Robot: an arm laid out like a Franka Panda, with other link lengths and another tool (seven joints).
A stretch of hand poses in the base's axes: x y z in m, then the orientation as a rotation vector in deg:
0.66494, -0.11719, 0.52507, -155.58, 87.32, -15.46
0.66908, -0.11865, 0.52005, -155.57, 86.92, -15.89
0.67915, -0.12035, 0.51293, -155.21, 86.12, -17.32
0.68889, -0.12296, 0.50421, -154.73, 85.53, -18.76
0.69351, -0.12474, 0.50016, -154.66, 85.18, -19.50
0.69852, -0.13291, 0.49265, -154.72, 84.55, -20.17
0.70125, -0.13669, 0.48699, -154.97, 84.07, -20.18
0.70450, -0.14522, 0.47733, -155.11, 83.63, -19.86
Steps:
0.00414, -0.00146, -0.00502, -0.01, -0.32, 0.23
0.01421, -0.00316, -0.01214, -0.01, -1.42, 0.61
0.02395, -0.00577, -0.02086, -0.02, -2.53, 0.83
0.02857, -0.00755, -0.02491, -0.14, -3.02, 1.01
0.03358, -0.01572, -0.03242, -0.24, -3.49, 1.40
0.03631, -0.01950, -0.03808, -0.26, -3.49, 1.75
0.03956, -0.02803, -0.04774, -0.08, -3.36, 2.05

